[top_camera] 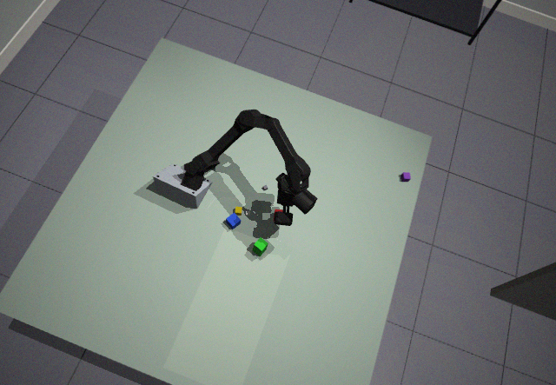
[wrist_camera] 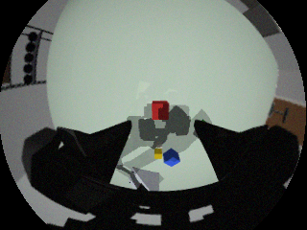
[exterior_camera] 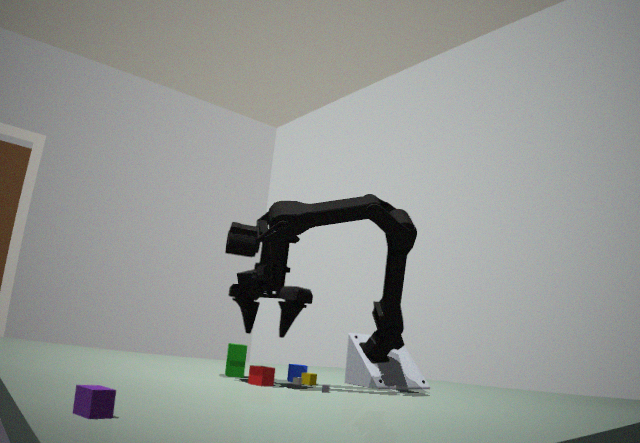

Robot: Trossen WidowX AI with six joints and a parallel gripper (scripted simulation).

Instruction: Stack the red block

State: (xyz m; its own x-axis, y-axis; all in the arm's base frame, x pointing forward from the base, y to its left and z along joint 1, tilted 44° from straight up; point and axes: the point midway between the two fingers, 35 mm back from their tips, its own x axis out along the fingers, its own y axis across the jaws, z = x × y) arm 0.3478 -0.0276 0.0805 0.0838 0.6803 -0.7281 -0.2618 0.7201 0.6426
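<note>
My gripper tip is 8 cm above the red block. Also, from my gripper tip: yellow block: 16 cm behind, 9 cm below, 4 cm to the right; small grey cube: 10 cm behind, 9 cm to the left, 9 cm below; tiny white cube: 12 cm behind, 9 cm below, 3 cm to the right.
</note>
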